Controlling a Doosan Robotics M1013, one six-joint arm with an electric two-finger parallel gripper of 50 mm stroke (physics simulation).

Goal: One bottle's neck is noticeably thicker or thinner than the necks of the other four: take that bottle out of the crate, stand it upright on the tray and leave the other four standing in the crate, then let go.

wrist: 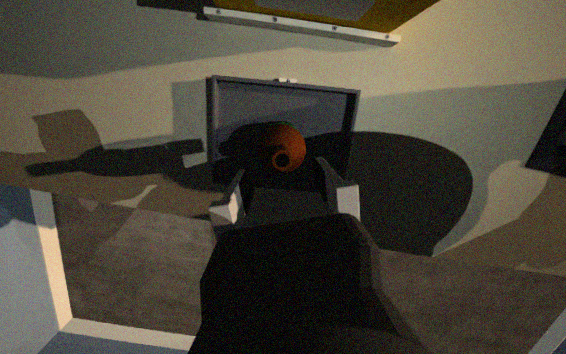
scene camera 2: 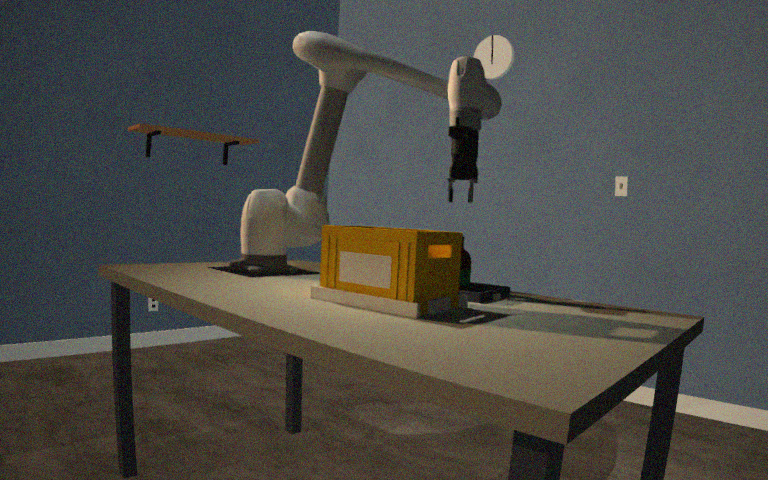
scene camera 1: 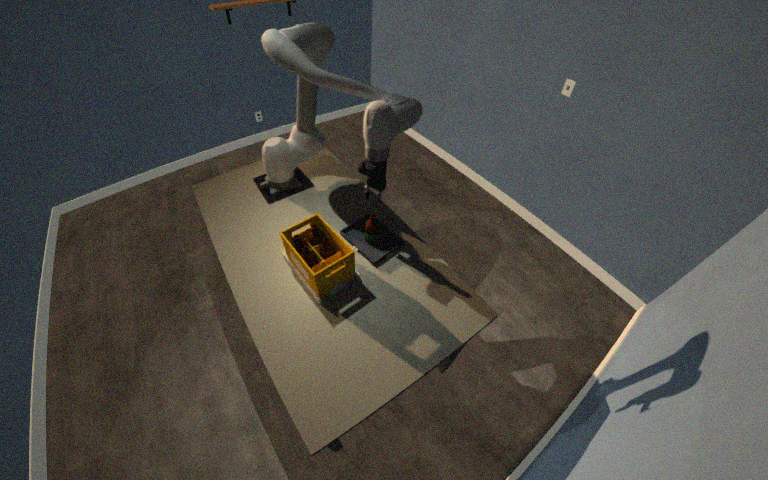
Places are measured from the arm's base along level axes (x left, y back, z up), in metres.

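Pixels of known places: gripper, fingertip midpoint: (wrist: 282, 176) (scene camera 2: 460, 202) (scene camera 1: 372, 201); arm's base at its link origin: (scene camera 2: 263, 270) (scene camera 1: 282, 182).
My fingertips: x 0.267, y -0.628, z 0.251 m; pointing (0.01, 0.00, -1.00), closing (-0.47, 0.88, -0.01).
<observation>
Ahead of a thing's pixels: the offset from my fingertips to its top centre. Level surfaces: height alone.
An orange-brown bottle with some green low down @(dx +0.009, dy +0.005, dz -0.093 m) (scene camera 1: 370, 227) (scene camera 2: 465, 263) (wrist: 293, 144) stands upright on the dark tray @(dx +0.004, dy +0.005, dz -0.228 m) (scene camera 1: 358, 240) (scene camera 2: 488, 292) (wrist: 280, 102). The wrist view shows its round mouth from above. My gripper (scene camera 1: 373, 196) (scene camera 2: 460, 199) (wrist: 282, 176) is open and empty, above the bottle and apart from it. The yellow crate @(dx -0.275, dy -0.042, dz -0.078 m) (scene camera 1: 336, 279) (scene camera 2: 438, 280) (wrist: 387, 17) stands beside the tray. Dark orange shapes of bottles show inside it in scene camera 1, too dim to count or compare; its walls hide them in scene camera 2.
The crate sits between light base strips (scene camera 2: 362, 300) (wrist: 300, 26) on the pale table @(dz -0.253 m) (scene camera 1: 317, 362) (scene camera 2: 339, 322). The arm's base (scene camera 1: 278, 164) (scene camera 2: 265, 226) stands at the far end of the table. The tray lies near the table's long edge. Arm shadows darken the tray area.
</observation>
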